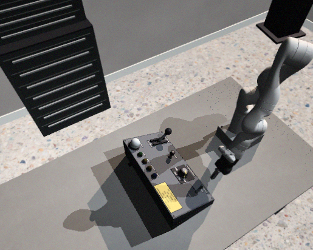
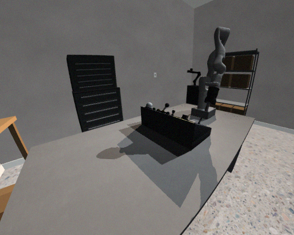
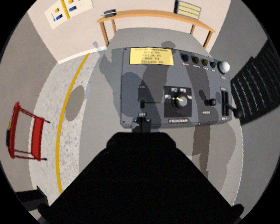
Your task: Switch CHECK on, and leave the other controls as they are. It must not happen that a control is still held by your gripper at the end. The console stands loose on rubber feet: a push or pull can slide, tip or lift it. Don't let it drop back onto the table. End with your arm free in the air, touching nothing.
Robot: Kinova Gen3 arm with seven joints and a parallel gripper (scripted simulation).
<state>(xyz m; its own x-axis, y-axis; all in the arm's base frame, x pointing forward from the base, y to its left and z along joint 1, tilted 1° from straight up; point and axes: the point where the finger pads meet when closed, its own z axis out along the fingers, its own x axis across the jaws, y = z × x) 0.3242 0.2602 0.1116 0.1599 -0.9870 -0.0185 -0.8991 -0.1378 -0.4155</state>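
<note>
My hand is 80 mm short of the small switch, 10 mm to the right of it and 80 mm above it. The rest, counted from my hand: dark console (140 mm ahead, 160 mm to the right, 100 mm below); then ball-topped lever (120 mm ahead, 350 mm to the right, 60 mm below).
</note>
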